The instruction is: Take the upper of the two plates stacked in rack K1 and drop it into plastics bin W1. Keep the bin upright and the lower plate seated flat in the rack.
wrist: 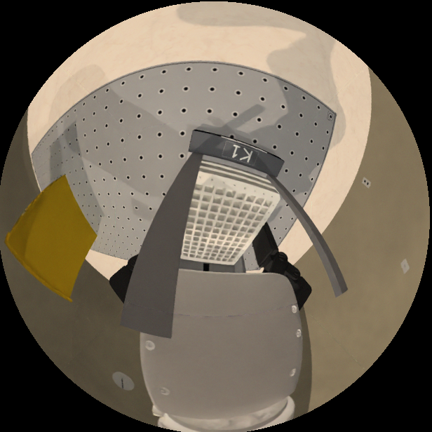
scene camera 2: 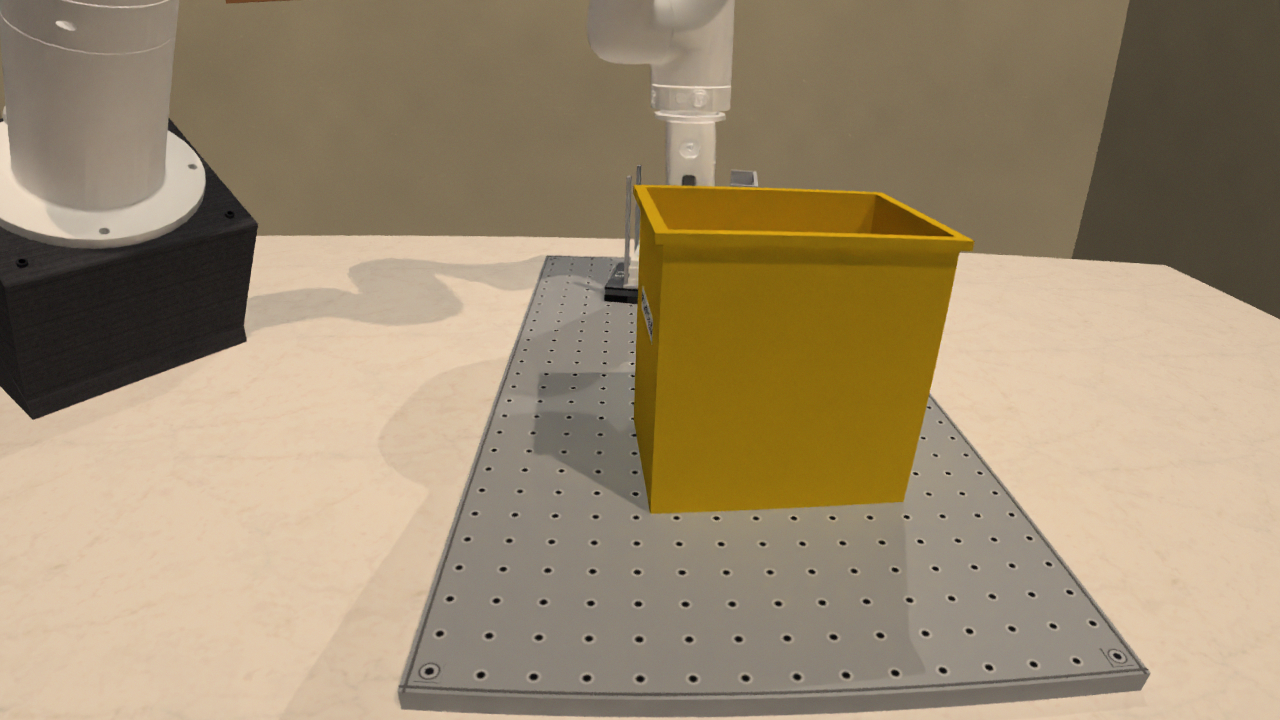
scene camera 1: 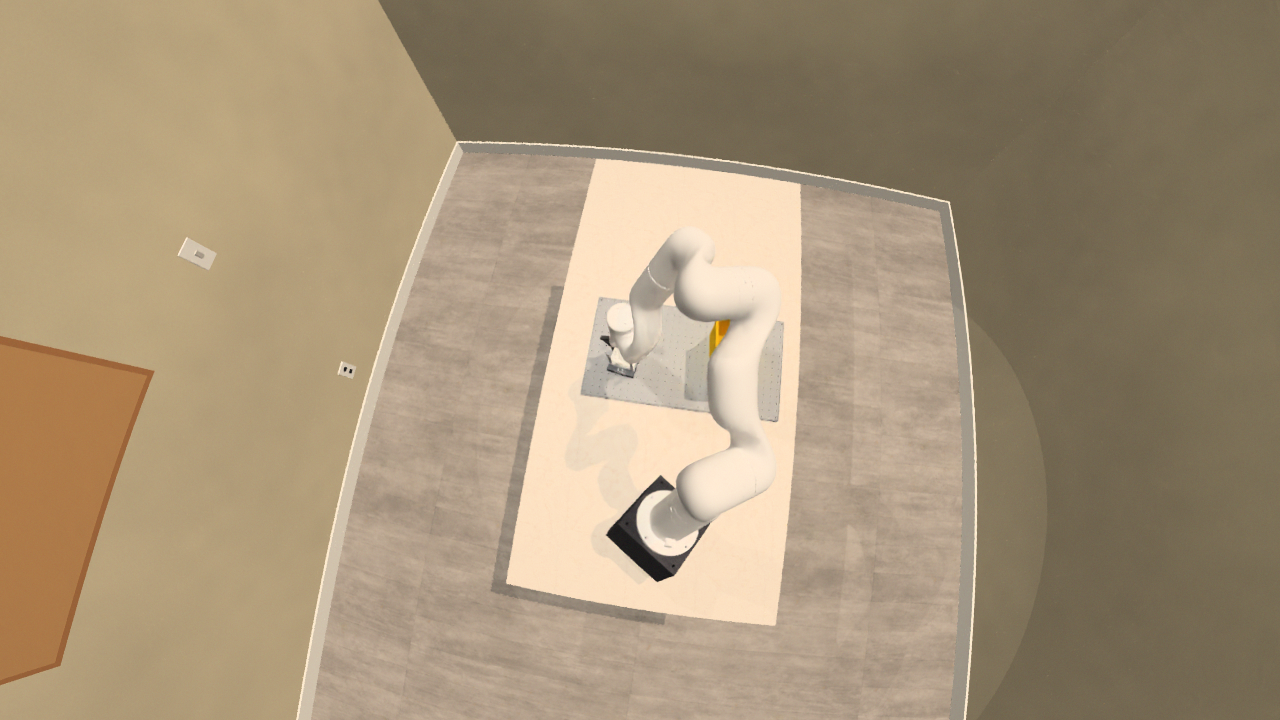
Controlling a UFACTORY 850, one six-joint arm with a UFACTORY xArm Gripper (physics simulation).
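Observation:
Rack K1 is dark with tall grey uprights. The upper plate, a pale plate with a grid of wells, lies flat between the uprights. Pale edges of the lower plate show under it, low in the rack. My gripper is shut on the upper plate across its width, down at the rack. The left finger is partly hidden by an upright in the wrist view, and the bin hides the fingers in scene camera 2. Yellow bin W1 stands upright.
The rack and bin stand on a grey perforated board. Rack uprights rise beside the plates and gripper. The arm's black base block stands off the board. The arm passes over the bin in scene camera 1.

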